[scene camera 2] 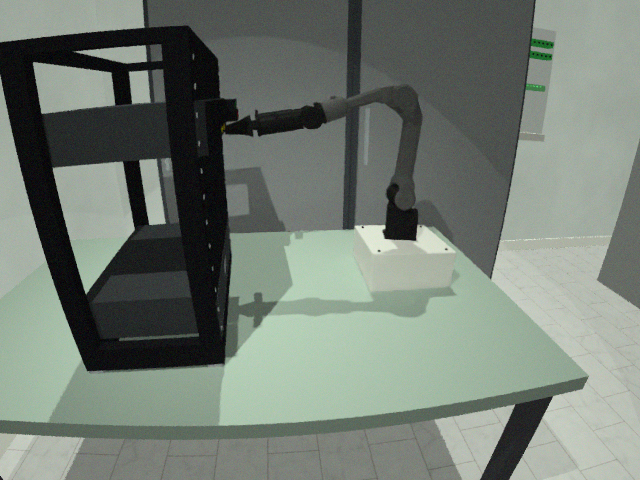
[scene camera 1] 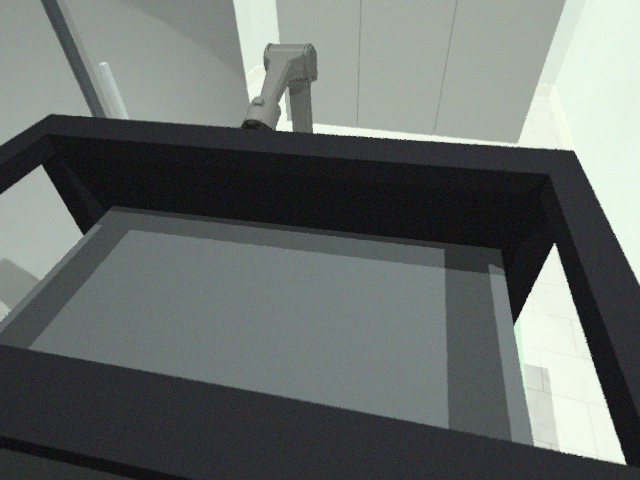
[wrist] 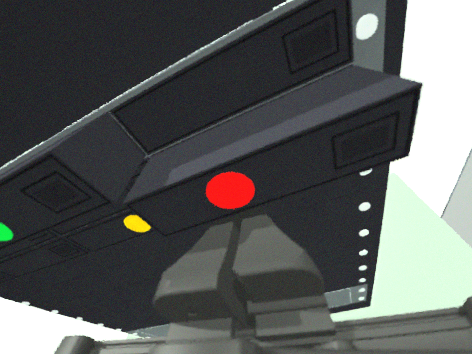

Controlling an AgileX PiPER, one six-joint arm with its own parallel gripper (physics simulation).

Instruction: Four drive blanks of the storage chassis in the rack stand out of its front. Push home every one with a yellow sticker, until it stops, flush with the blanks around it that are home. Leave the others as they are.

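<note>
The chassis [scene camera 1: 289, 320] [scene camera 2: 108, 135] sits high in the rack. In the wrist view, a red-stickered blank [wrist: 280, 181] stands well out below a flush blank [wrist: 225, 95]. At left, a green-stickered blank [wrist: 30, 212] also stands out. Below it is a yellow-stickered blank [wrist: 107, 241]; how far it stands out I cannot tell. A bit of yellow [scene camera 2: 223, 128] shows at my fingertips in scene camera 2. My gripper [scene camera 2: 225, 129] [wrist: 245, 197] is shut and empty, its tips at the chassis front just under the red-stickered blank. That blank hides what lies behind the tips. Scene camera 1 does not show the gripper.
The black rack [scene camera 1: 310, 147] [scene camera 2: 180, 206] stands on the green table [scene camera 2: 320, 361], with dark units [scene camera 2: 149, 315] low inside it. The arm's white base block [scene camera 2: 408, 268] stands to the right. The red-stickered blank overhangs directly above my fingers.
</note>
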